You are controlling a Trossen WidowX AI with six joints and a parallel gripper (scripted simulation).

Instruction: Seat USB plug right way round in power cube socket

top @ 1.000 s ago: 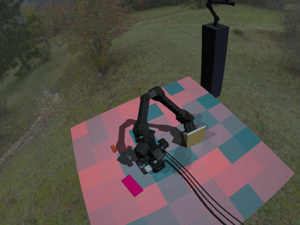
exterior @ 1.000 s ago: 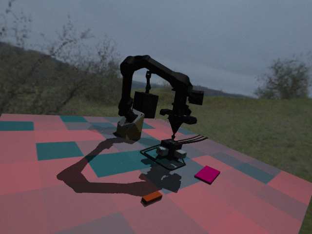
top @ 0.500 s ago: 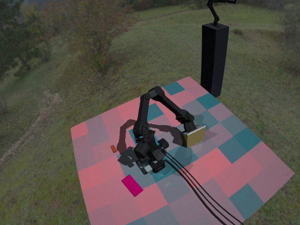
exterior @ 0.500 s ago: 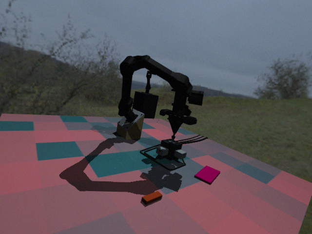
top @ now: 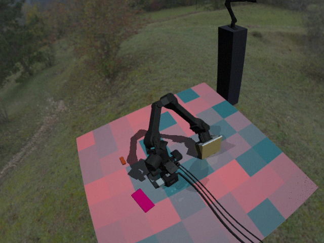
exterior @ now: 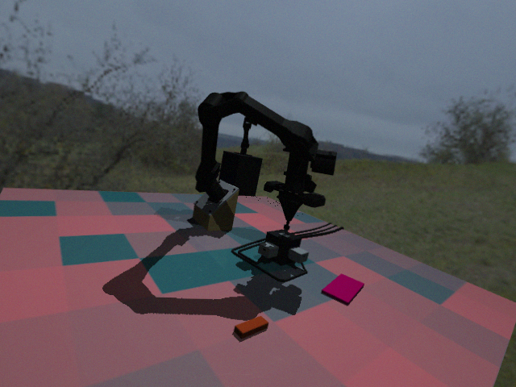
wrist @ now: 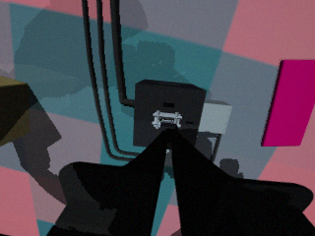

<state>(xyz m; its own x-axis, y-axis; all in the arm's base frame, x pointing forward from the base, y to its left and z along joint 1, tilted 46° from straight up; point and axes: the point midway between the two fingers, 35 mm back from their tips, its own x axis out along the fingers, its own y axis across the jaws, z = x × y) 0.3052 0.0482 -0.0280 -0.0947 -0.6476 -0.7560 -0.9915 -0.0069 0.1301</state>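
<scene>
My gripper tip is 20 mm above the black USB plug. Round my gripper tip: orange block 210 mm ahead, 290 mm to the right, 120 mm below; then flat magenta slab 210 mm ahead, 40 mm to the left, 120 mm below; then white-framed socket 50 mm below.
</scene>
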